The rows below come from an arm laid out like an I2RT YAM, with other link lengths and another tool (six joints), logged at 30 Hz.
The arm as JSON. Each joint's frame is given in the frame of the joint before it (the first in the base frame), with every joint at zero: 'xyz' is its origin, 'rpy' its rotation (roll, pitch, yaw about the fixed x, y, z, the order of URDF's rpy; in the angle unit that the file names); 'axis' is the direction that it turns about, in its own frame. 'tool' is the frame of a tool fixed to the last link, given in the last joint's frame.
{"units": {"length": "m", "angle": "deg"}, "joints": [
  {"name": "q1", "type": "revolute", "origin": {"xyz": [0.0, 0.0, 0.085], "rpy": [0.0, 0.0, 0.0]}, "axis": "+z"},
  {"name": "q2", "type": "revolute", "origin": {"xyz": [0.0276, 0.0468, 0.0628], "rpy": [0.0, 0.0, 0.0]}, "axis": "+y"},
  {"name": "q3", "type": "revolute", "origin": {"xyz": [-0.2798, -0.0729, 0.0], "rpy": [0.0, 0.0, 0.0]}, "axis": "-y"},
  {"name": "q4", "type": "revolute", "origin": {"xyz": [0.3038, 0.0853, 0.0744], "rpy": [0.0, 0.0, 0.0]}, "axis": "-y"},
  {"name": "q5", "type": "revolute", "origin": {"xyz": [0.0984, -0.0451, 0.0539], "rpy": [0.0, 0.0, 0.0]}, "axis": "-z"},
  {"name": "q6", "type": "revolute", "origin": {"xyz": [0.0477, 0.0, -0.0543], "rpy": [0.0, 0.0, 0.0]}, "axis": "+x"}
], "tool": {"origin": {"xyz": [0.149, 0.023, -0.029], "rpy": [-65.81, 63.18, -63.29]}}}
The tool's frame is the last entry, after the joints.
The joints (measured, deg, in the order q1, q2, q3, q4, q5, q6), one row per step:
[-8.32 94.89 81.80 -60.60 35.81 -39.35]
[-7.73 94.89 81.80 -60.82 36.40 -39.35]
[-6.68 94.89 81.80 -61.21 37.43 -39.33]
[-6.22 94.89 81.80 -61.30 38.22 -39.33]
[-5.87 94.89 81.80 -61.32 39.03 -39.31]
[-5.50 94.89 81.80 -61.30 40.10 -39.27]
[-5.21 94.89 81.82 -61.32 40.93 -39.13]
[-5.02 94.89 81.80 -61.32 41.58 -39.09]
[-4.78 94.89 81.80 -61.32 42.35 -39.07]
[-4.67 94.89 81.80 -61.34 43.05 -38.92]
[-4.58 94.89 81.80 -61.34 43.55 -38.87]
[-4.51 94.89 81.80 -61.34 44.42 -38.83]
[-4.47 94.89 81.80 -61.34 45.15 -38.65]
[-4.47 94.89 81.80 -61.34 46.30 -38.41]
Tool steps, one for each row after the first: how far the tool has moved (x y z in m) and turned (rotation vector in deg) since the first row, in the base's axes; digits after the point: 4 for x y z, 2 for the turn. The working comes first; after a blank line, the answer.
Tool pose at each row, in the base's axes (x y z in m, rotation vector in deg; the steps are taken from these numbers as rounded here):
[0.3817 -0.1584 0.1725 -76.51 152.55 -50.42]
[0.3818 -0.1559 0.1736 -77.37 152.34 -51.01]
[0.3820 -0.1514 0.1754 -78.88 151.93 -52.07]
[0.3821 -0.1503 0.1769 -79.47 151.76 -53.05]
[0.3822 -0.1501 0.1786 -79.84 151.64 -54.12]
[0.3824 -0.1504 0.1808 79.97 -151.18 55.46]
[0.3825 -0.1505 0.1827 79.76 -150.55 56.39]
[0.3824 -0.1508 0.1840 79.62 -149.98 57.06]
[0.3823 -0.1511 0.1857 79.50 -149.30 57.87]
[0.3820 -0.1520 0.1872 79.09 -148.83 58.63]
[0.3818 -0.1526 0.1883 78.88 -148.45 59.16]
[0.3813 -0.1542 0.1903 78.43 -147.78 60.05]
[0.3808 -0.1556 0.1919 77.87 -147.34 60.86]
[0.3799 -0.1582 0.1945 76.94 -146.64 62.09]

[0.0001 0.0025 0.0011 -0.53 0.30 0.42]
[0.0003 0.0070 0.0029 -1.46 0.80 1.18]
[0.0004 0.0081 0.0044 -2.20 0.97 1.42]
[0.0005 0.0083 0.0061 -2.97 1.07 1.53]
[0.0007 0.0080 0.0083 -4.00 1.14 1.58]
[0.0008 0.0079 0.0102 -4.77 1.13 1.53]
[0.0007 0.0076 0.0115 -5.39 1.19 1.52]
[0.0006 0.0073 0.0132 -6.12 1.25 1.53]
[0.0003 0.0064 0.0147 -6.77 1.24 1.34]
[0.0001 0.0058 0.0158 -7.24 1.25 1.25]
[-0.0004 0.0042 0.0178 -8.07 1.31 1.06]
[-0.0009 0.0028 0.0194 -8.75 1.26 0.77]
[-0.0018 0.0002 0.0220 -9.82 1.22 0.28]

